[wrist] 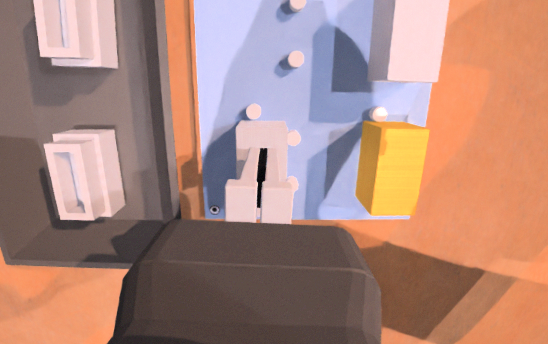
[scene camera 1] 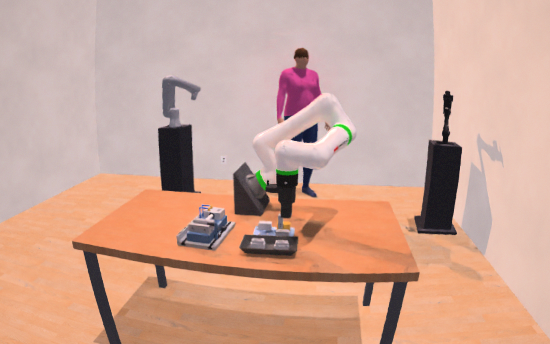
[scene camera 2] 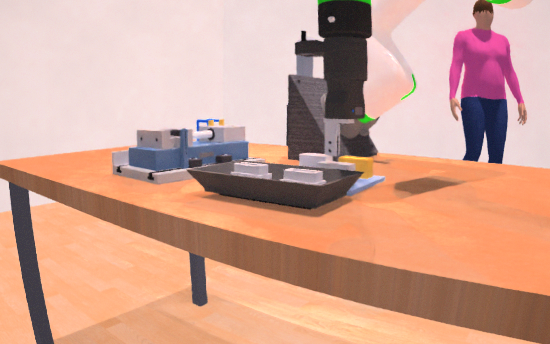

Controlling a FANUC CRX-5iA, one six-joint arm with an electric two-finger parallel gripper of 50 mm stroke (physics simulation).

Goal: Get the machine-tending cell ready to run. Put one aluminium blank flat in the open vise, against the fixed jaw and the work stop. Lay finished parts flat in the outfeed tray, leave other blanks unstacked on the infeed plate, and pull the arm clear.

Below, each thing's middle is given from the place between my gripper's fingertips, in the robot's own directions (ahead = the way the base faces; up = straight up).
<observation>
Now: hand 50 mm above the pale blue infeed plate (wrist: 241, 60), 40 mm to the left of it and 30 mm past it. The rest, counted from my hand: blue vise bed (scene camera 2: 148, 158) (340 mm to the right, 60 mm ahead, 20 mm below); then dark outfeed tray (scene camera 2: 217, 178) (130 mm ahead, 30 mm below, 20 mm to the right); then yellow block (wrist: 392, 154) (90 mm behind, 30 mm below, 10 mm to the right).
</observation>
